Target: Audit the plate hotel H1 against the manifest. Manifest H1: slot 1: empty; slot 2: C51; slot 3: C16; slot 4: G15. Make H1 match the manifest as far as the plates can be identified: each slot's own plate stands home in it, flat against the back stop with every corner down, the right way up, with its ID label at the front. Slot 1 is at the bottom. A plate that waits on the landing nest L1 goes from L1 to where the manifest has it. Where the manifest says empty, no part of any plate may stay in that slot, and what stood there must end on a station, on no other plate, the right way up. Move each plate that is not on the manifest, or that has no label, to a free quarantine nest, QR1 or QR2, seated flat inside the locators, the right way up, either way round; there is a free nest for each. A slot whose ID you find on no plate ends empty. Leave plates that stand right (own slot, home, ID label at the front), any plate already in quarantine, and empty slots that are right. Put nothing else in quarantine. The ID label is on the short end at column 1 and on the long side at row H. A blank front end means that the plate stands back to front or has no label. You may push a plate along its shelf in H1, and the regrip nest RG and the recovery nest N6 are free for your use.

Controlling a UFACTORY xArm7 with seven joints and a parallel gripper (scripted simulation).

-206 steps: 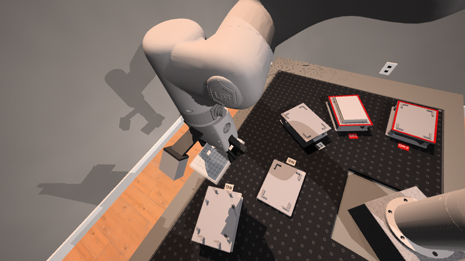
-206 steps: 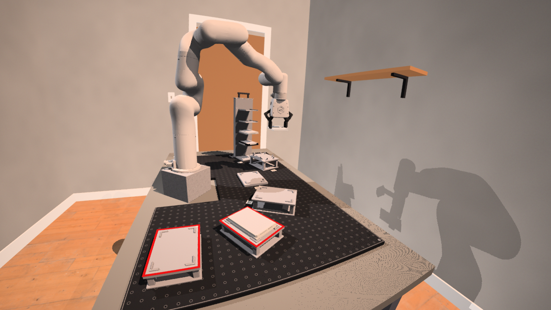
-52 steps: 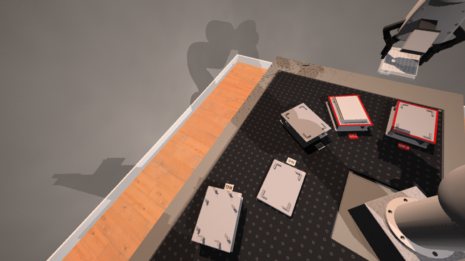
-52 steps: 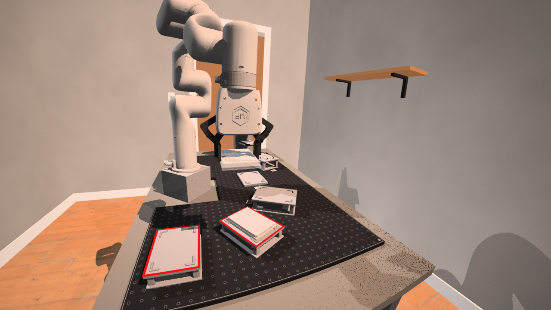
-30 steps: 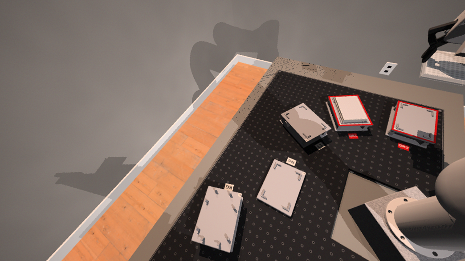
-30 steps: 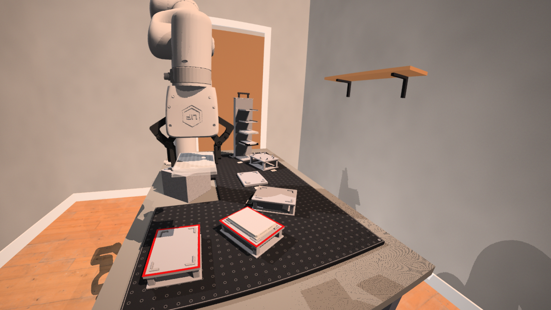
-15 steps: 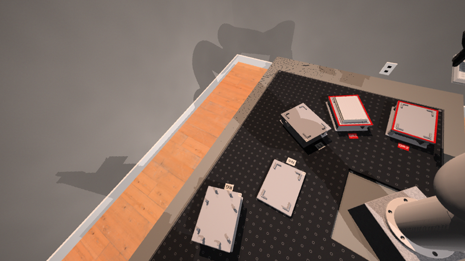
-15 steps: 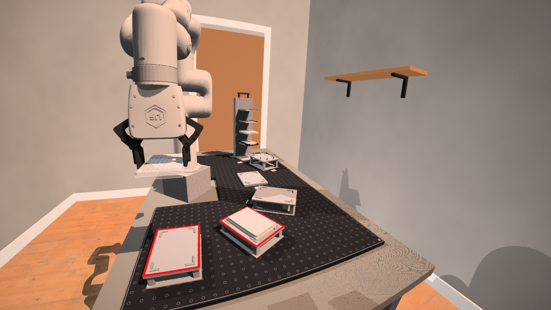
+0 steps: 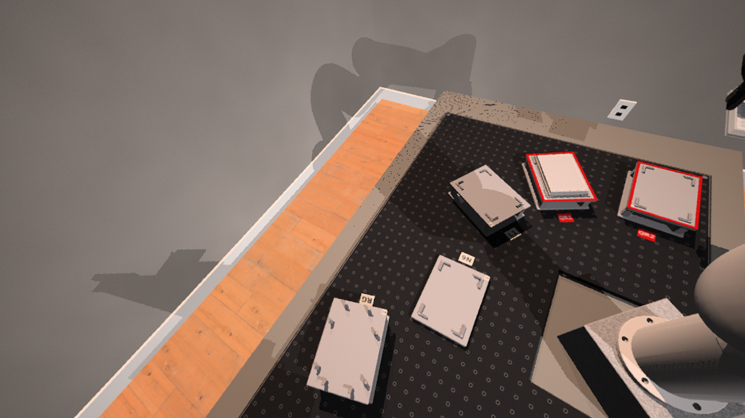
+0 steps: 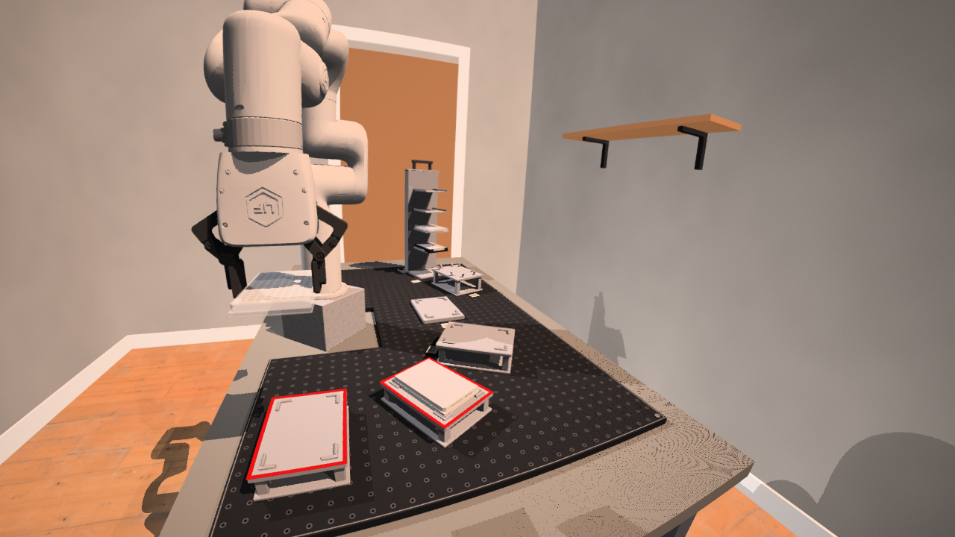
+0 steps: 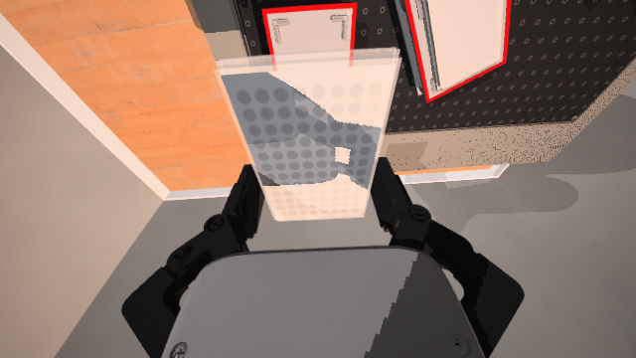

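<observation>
My hand is 230 mm above the quarantine nest QR2 and 10 mm to the right of it. Round my hand: quarantine nest QR1: 230 mm below, 210 mm ahead, 50 mm to the left; then landing nest L1: 350 mm ahead, 220 mm below, 190 mm to the left; then white well plate: 220 mm below, 210 mm ahead, 50 mm to the left.
</observation>
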